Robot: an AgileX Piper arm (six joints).
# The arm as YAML. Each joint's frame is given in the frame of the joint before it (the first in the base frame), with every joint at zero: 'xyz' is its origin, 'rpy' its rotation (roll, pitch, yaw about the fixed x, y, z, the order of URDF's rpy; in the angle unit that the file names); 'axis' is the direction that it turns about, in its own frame. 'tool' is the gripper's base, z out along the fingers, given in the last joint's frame.
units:
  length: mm
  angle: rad
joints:
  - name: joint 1
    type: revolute
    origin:
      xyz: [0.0, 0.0, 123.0]
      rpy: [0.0, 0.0, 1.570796]
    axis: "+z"
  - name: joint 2
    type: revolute
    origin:
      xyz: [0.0, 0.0, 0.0]
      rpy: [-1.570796, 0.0, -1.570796]
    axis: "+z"
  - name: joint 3
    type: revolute
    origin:
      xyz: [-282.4, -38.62, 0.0]
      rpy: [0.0, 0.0, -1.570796]
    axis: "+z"
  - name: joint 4
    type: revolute
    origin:
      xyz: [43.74, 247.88, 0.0]
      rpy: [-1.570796, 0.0, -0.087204]
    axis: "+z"
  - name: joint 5
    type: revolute
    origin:
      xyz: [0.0, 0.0, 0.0]
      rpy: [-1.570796, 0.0, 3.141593]
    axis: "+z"
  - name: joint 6
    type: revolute
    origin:
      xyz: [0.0, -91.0, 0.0]
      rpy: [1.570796, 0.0, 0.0]
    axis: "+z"
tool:
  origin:
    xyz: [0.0, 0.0, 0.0]
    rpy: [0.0, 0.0, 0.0]
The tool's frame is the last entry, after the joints.
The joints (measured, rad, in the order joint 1, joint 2, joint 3, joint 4, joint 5, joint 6), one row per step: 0.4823, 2.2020, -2.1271, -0.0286, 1.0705, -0.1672; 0.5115, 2.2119, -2.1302, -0.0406, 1.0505, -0.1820; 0.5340, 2.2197, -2.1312, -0.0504, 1.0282, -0.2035; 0.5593, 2.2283, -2.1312, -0.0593, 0.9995, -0.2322; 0.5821, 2.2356, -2.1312, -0.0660, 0.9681, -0.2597; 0.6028, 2.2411, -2.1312, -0.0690, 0.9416, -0.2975; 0.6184, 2.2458, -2.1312, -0.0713, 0.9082, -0.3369; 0.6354, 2.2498, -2.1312, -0.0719, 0.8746, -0.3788; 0.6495, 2.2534, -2.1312, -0.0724, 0.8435, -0.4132; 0.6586, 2.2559, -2.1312, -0.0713, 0.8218, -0.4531; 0.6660, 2.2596, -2.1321, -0.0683, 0.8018, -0.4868; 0.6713, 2.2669, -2.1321, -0.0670, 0.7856, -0.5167
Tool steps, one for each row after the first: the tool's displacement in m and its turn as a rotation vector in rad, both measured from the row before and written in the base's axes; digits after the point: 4 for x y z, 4 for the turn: -0.0035, 0.0135, -0.0030, -0.0109, -0.0204, 0.0426; -0.0026, 0.0106, -0.0025, -0.0107, -0.0230, 0.0420; -0.0032, 0.0122, -0.0029, -0.0107, -0.0284, 0.0513; -0.0030, 0.0112, -0.0021, -0.0060, -0.0307, 0.0479; -0.0034, 0.0102, -0.0014, -0.0095, -0.0291, 0.0538; -0.0019, 0.0083, -0.0006, -0.0055, -0.0361, 0.0500; -0.0027, 0.0089, -0.0002, -0.0050, -0.0372, 0.0527; -0.0022, 0.0076, -0.0001, -0.0023, -0.0336, 0.0431; -0.0015, 0.0050, 0.0000, -0.0092, -0.0285, 0.0410; -0.0010, 0.0045, -0.0005, -0.0056, -0.0240, 0.0340; -0.0002, 0.0036, -0.0028, -0.0100, -0.0174, 0.0285
